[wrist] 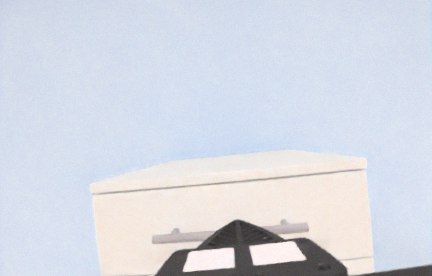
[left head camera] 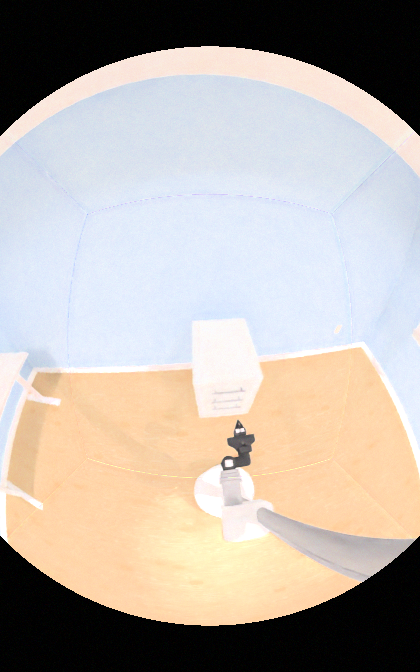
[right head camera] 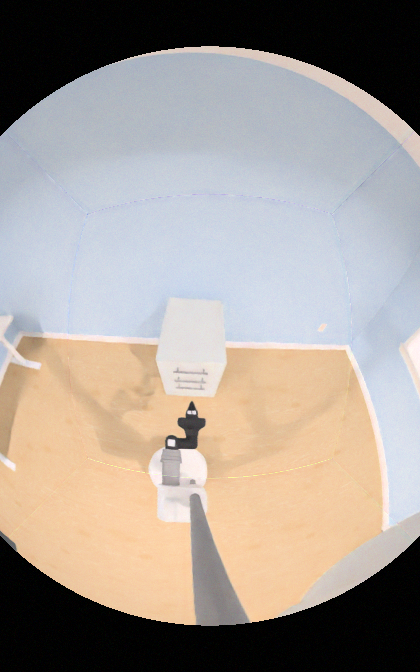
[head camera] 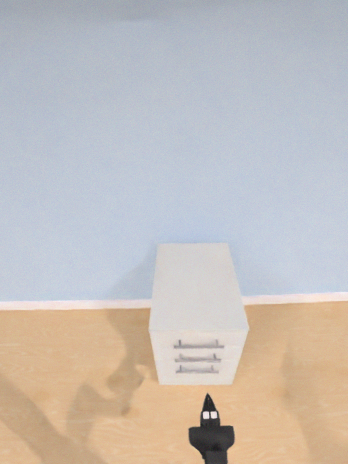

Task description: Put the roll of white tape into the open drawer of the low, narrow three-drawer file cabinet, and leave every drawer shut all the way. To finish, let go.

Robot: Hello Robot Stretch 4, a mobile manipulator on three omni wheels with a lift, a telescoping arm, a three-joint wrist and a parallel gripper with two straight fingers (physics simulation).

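Frame: origin at the robot's base, x back, y right, z up, level; metres.
Seen in the pictures: gripper, fingertip midpoint: [wrist: 238, 239] [left head camera: 236, 419] [head camera: 207, 393].
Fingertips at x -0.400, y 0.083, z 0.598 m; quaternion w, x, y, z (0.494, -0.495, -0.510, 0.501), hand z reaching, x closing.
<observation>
A point is followed by its place in that frame.
The low white three-drawer file cabinet [head camera: 193, 290] {x -0.838, y 0.058, z 0.617 m} [left head camera: 222, 350] {x -0.866, y 0.062, z 0.617 m} [right head camera: 192, 332] [wrist: 225, 172] {x -0.632, y 0.071, z 0.616 m} stands against the blue wall. Its three drawer fronts, each with a grey bar handle, look flush with the body in the head view. In the wrist view the top drawer [wrist: 125, 212] {x -0.632, y -0.087, z 0.569 m} sits flush under the cabinet top. My gripper [head camera: 208, 396] {x -0.401, y 0.083, z 0.598 m} [left head camera: 238, 422] {x -0.401, y 0.083, z 0.598 m} [right head camera: 192, 403] [wrist: 238, 239] {x -0.401, y 0.083, z 0.598 m} is shut and empty, its fingertips together. It is in front of the cabinet, apart from it in the head views. The roll of white tape does not show in any view; the insides of the drawers are hidden.
A white table [left head camera: 10, 367] {x -0.688, y -1.882, z 0.692 m} [right head camera: 5, 325] shows in part at the left edge of both side head views. The blue wall [head camera: 175, 150] {x -1.216, y -0.013, z 1.169 m} with a white baseboard [head camera: 75, 304] {x -1.188, y -0.818, z 0.033 m} is behind the cabinet. A small switch plate [left head camera: 338, 329] {x -1.236, y 1.479, z 0.360 m} [right head camera: 322, 327] is on the wall at the right.
</observation>
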